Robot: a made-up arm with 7 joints.
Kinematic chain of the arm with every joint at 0, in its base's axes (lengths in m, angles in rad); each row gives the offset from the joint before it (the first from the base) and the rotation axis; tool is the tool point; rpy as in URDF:
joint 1: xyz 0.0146 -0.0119 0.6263 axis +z
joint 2: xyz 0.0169 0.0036 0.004 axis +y
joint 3: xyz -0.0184 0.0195 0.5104 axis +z
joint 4: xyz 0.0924 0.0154 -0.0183 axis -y
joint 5: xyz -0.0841 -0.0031 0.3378 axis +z
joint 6: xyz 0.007 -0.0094 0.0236 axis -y
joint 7: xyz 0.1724 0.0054 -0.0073 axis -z
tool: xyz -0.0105 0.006 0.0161 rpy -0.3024 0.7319 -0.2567
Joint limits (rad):
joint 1: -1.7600..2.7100
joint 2: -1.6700..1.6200
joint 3: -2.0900..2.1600
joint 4: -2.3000..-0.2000
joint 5: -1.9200..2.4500
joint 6: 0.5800..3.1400
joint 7: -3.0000..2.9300
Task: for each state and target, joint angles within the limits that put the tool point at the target. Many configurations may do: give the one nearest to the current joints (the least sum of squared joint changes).
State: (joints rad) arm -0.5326 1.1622 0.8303 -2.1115 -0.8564 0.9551 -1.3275
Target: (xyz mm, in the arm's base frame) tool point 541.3 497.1 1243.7
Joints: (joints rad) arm -0.0946 0.4833 1.3520 -1.1902 -0.9227 1.3655 -1.3623
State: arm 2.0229 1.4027 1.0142 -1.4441 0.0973 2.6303 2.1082
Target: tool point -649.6 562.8 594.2
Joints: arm 1.8280 1.2231 1.0244 -1.7662 0.1173 2.7437 2.0988
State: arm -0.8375 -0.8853 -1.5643 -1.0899 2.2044 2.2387 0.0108
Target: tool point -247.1 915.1 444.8
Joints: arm -1.5652 -1.5813 -1.9271 -0.5623 2.0749 2.0070 0.0537
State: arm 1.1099 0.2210 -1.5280 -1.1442 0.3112 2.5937 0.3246
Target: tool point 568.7 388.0 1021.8
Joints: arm 1.4980 0.4975 -1.1753 -1.9123 0.3048 2.5623 0.3009
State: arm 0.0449 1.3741 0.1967 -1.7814 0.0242 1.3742 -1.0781
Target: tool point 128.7 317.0 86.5
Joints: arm 0.6083 1.6200 0.3151 -2.0687 0.0331 1.3836 -1.0929
